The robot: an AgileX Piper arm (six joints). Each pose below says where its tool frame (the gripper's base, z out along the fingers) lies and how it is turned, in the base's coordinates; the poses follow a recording.
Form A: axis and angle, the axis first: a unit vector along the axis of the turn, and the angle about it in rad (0 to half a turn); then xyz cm.
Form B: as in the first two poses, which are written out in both.
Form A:
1: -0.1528, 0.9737, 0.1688, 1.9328, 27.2, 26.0, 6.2
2: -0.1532, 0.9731, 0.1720, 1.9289, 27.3, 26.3, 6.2
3: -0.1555, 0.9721, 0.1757, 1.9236, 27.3, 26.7, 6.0
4: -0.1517, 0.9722, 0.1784, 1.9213, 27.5, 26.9, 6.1
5: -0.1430, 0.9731, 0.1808, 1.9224, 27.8, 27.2, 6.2
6: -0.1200, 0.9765, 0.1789, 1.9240, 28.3, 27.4, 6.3
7: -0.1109, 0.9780, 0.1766, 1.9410, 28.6, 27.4, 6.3
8: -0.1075, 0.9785, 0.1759, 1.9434, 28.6, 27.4, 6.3
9: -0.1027, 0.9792, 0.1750, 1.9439, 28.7, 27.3, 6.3
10: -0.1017, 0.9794, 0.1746, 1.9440, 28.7, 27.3, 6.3
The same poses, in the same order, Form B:
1: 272, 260, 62, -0.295, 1.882, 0.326
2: 273, 263, 62, -0.296, 1.877, 0.332
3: 273, 267, 60, -0.299, 1.870, 0.338
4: 275, 269, 61, -0.291, 1.868, 0.343
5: 278, 272, 62, -0.275, 1.871, 0.348
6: 283, 274, 63, -0.231, 1.879, 0.344
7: 286, 274, 63, -0.215, 1.898, 0.343
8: 286, 274, 63, -0.209, 1.902, 0.342
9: 287, 273, 63, -0.200, 1.903, 0.340
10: 287, 273, 63, -0.198, 1.904, 0.339
